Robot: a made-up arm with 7 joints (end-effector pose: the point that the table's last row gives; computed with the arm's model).
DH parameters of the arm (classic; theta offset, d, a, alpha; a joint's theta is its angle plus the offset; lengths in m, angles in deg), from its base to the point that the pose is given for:
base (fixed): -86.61 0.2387 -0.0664 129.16
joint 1: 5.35 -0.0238 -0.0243 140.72
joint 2: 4.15 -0.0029 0.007 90
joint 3: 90 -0.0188 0.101 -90
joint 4: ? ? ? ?
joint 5: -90 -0.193 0.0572 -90
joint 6: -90 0.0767 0.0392 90
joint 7: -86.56 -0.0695 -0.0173 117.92
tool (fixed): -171.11 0.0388 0 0
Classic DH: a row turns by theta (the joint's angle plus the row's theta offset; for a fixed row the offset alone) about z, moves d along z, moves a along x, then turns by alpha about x.
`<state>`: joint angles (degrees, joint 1 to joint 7).
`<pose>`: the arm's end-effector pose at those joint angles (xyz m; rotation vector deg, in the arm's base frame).
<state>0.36 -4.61 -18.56 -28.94 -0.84 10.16 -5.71</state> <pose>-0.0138 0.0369 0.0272 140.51 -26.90 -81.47</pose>
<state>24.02 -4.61 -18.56 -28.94 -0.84 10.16 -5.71</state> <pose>-0.0258 -0.0244 0.0464 126.57 -55.58 -74.26</pose>
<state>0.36 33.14 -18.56 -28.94 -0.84 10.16 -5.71</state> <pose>-0.0132 0.1859 0.0407 -139.18 -0.88 84.96</pose>
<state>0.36 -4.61 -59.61 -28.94 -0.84 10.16 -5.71</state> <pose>-0.0262 0.0605 0.0252 -130.82 78.67 83.83</pose>
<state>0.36 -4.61 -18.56 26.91 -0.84 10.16 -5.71</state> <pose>-0.1299 0.0923 0.2111 95.42 -7.35 -146.51</pose>
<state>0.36 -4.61 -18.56 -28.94 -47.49 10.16 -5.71</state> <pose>-0.0828 0.0472 0.1452 98.60 -70.33 -76.03</pose>
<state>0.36 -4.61 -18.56 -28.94 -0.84 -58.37 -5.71</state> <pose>0.0739 0.0593 0.0672 90.31 22.40 -55.51</pose>
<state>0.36 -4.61 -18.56 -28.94 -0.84 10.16 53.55</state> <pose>-0.0307 0.0460 0.0600 -98.73 -5.45 149.02</pose>
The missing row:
joint 4: 90 0.1108 0.0342 90
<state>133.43 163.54 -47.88 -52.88 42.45 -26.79 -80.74</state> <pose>0.3154 -0.0075 0.3403 -72.89 62.89 -125.03</pose>
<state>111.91 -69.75 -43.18 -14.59 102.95 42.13 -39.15</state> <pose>-0.1893 -0.1781 0.3391 86.76 -95.08 11.37</pose>
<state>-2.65 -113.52 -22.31 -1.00 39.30 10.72 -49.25</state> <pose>-0.0275 -0.1622 0.2609 85.25 -42.83 -10.82</pose>
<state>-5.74 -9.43 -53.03 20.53 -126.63 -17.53 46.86</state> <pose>0.1126 0.1996 0.3908 -72.71 -74.38 -116.29</pose>
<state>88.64 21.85 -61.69 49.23 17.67 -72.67 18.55</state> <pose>0.0989 0.0682 0.1800 -133.24 15.30 112.48</pose>
